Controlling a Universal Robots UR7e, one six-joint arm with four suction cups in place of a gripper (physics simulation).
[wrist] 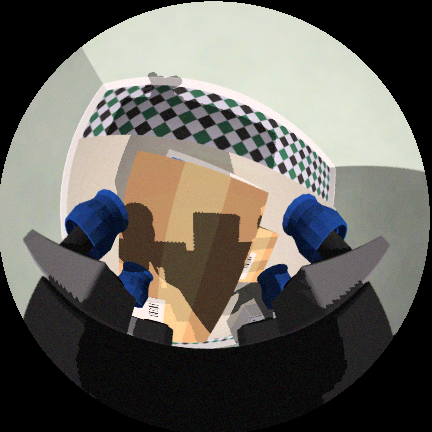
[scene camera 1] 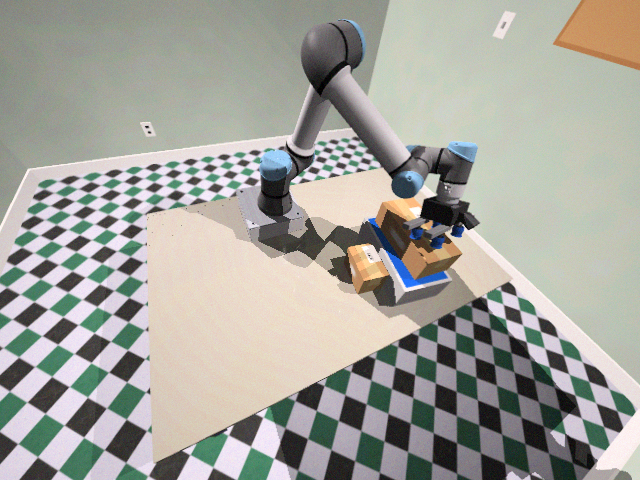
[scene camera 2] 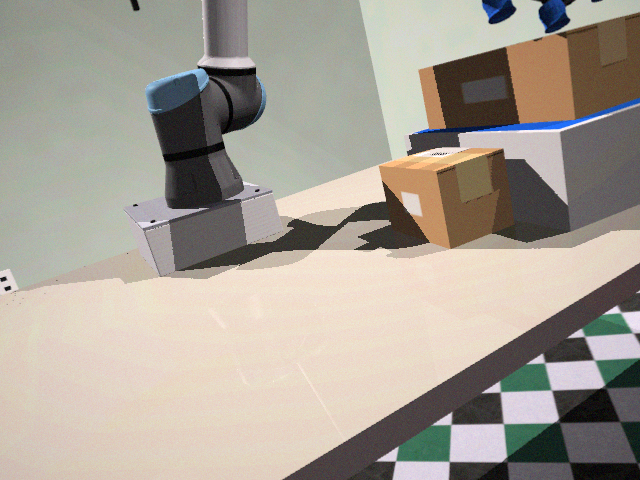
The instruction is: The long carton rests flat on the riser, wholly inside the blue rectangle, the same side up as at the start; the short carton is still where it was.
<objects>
my suction head: holds nothing
a long carton: on a riser
a short carton: on the table
</objects>
